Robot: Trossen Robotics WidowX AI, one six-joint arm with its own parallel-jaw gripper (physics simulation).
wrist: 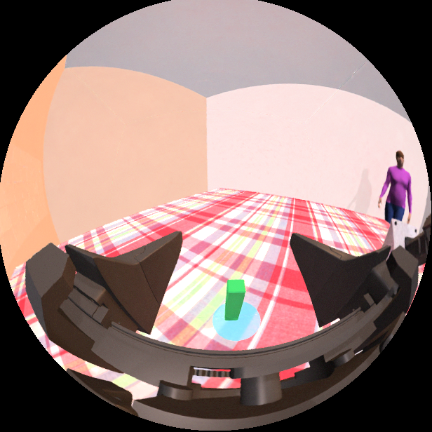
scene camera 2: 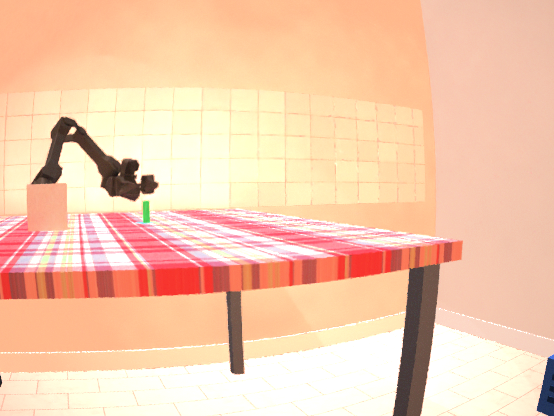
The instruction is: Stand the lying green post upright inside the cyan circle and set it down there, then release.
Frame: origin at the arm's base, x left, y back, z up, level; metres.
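Seen in the pictures: gripper, fingertip midpoint: (scene camera 2: pixel 147 185); arm's base, origin of the base link: (scene camera 2: pixel 42 200).
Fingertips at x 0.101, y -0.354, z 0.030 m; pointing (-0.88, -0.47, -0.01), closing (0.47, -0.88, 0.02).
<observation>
Offsets run from my fingertips to a thing's top centre. "pt": to the spot under its first point. Level surfaces: height alone.
The green post @[dx +0.006, dy +0.004, dz -0.047 m] (scene camera 2: pixel 146 212) (wrist: pixel 234 300) stands upright on the table. In the wrist view its base is on the cyan circle (wrist: pixel 244 327), toward the circle's far-left part. In scene camera 2 the circle @[pt dx +0.005, dy +0.014, dz -0.112 m] (scene camera 2: pixel 143 222) shows as a thin cyan sliver at the post's foot. My gripper (scene camera 2: pixel 153 185) (wrist: pixel 239 238) is wide open and empty. It is above the post and apart from it; in the wrist view the post shows below the gap between the fingertips.
A red and white plaid cloth covers the table @[dz -0.113 m] (scene camera 2: pixel 240 245) (wrist: pixel 200 260). The arm's base stands by a pale block (scene camera 2: pixel 47 207) at the left. A person in a purple top (wrist: pixel 399 185) stands beyond the table at the right of the wrist view.
</observation>
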